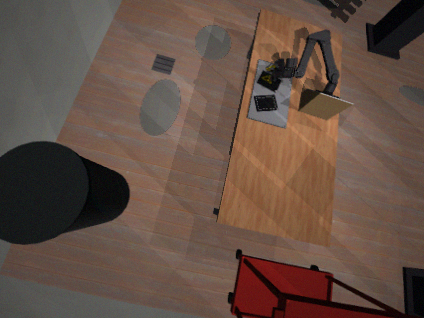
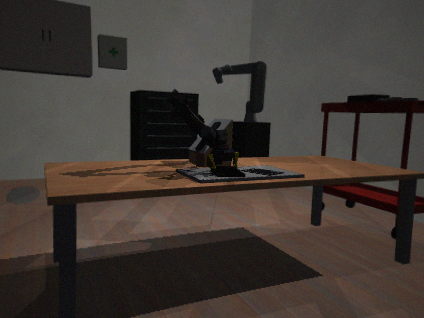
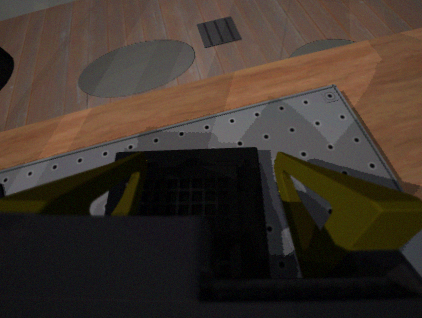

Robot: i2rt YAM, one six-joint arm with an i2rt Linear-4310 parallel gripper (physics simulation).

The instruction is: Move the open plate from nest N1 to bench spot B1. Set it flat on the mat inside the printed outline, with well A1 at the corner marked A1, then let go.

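Places are measured from the arm's base along level axes (x right, y ahead, z up), in millimetres.
Pixels of known places: gripper, fingertip midpoint: (image 1: pixel 264 73) (image 2: pixel 226 169) (image 3: pixel 210 159); arm's base, link origin: (image 1: pixel 326 94).
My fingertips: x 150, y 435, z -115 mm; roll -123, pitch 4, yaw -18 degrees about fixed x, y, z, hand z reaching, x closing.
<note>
Ahead of a thing's pixels: the offset from my fingertips to its top centre. "pt": to the spot under its first point. Level surfaces: height alone.
The black open plate {dx -43, dy -57, dz -1 mm} (image 1: pixel 270 82) (image 2: pixel 228 171) (image 3: pixel 203 195) lies flat on the grey perforated mat {dz -27 mm} (image 1: pixel 274 118) (image 2: pixel 201 178) (image 3: pixel 292 126), at the mat's end nearest the arm's reach. My gripper (image 1: pixel 270 73) (image 2: pixel 223 162) (image 3: pixel 210 159) is open. It is low over the plate, with one yellow finger on each side and a gap showing on both sides. A black square printed outline {pt dx -236, dy -42, dz -26 mm} (image 1: pixel 265 103) (image 2: pixel 262 171) lies on the same mat beside the plate, with nothing in it. Corner marks are too dark to read.
The mat lies on a wooden table {dz -40 mm} (image 1: pixel 280 176) (image 2: pixel 116 180). A tan slanted box (image 1: pixel 324 105) (image 2: pixel 196 151) stands by the arm's base. A red cart (image 1: pixel 293 277) (image 2: pixel 343 107), a black cabinet (image 2: pixel 160 126) and a second arm (image 2: pixel 255 85) stand off the table.
</note>
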